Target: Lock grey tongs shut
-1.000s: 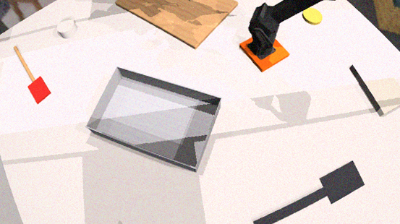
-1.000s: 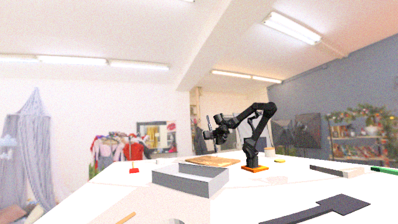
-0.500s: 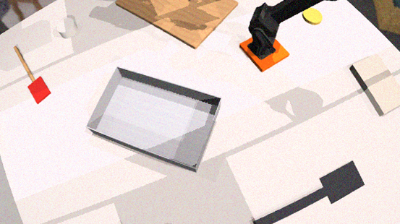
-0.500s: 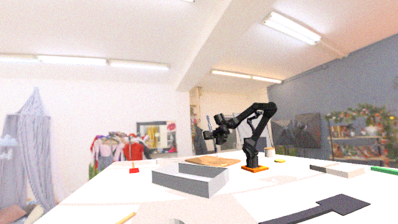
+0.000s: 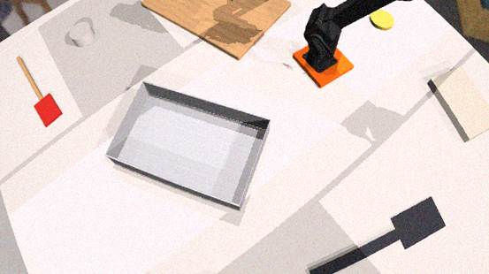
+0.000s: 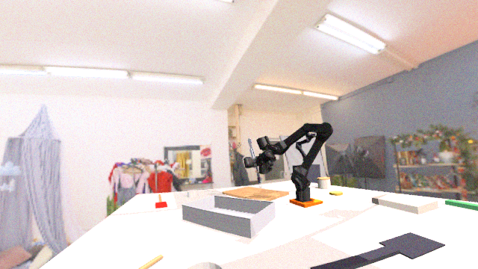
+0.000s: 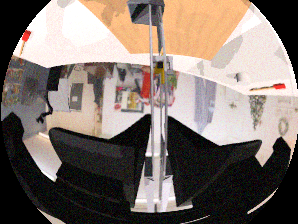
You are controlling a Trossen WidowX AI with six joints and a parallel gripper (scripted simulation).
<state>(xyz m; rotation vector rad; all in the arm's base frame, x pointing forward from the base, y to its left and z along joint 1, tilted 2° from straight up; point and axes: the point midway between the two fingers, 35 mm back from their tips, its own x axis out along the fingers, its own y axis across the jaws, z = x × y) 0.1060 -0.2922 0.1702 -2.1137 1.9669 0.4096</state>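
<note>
My gripper tip is now 170 mm above the wooden board. The rest, counted from my gripper tip: grey roasting tin 270 mm ahead, 330 mm to the left, 150 mm below; then white cylinder 360 mm ahead, 140 mm to the right, 160 mm below; then yellow disc 360 mm behind, 320 mm to the left, 170 mm below.
</note>
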